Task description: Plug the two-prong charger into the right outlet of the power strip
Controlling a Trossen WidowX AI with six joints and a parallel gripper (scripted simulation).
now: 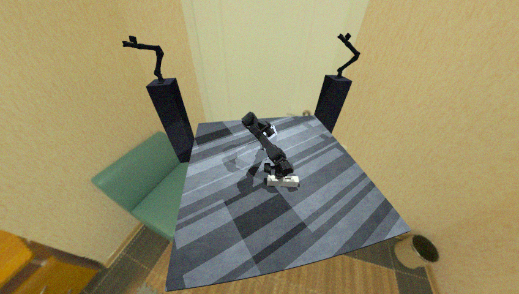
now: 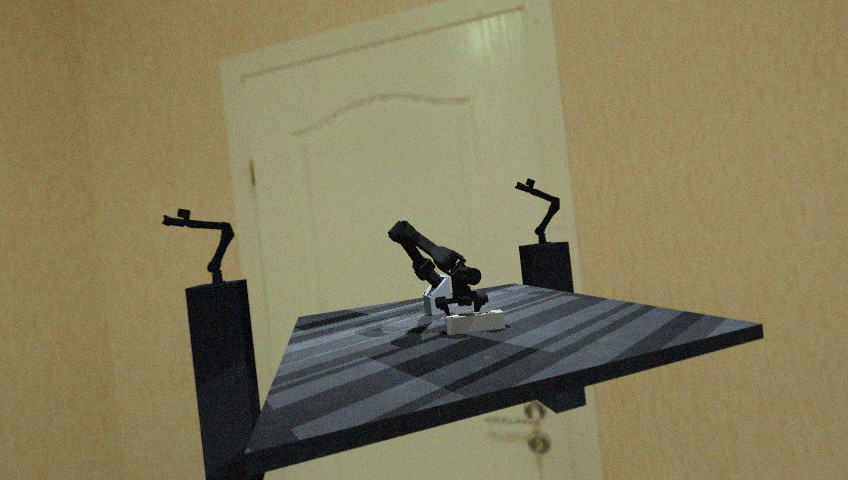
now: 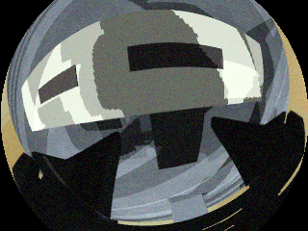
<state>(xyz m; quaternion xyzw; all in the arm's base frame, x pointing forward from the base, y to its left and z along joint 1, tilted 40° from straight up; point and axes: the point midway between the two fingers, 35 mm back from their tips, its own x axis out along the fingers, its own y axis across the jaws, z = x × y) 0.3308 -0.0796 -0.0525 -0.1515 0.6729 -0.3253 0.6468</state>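
The black two-prong charger is 30 mm ahead of my gripper tip, 10 mm to the right of it and 10 mm above it.
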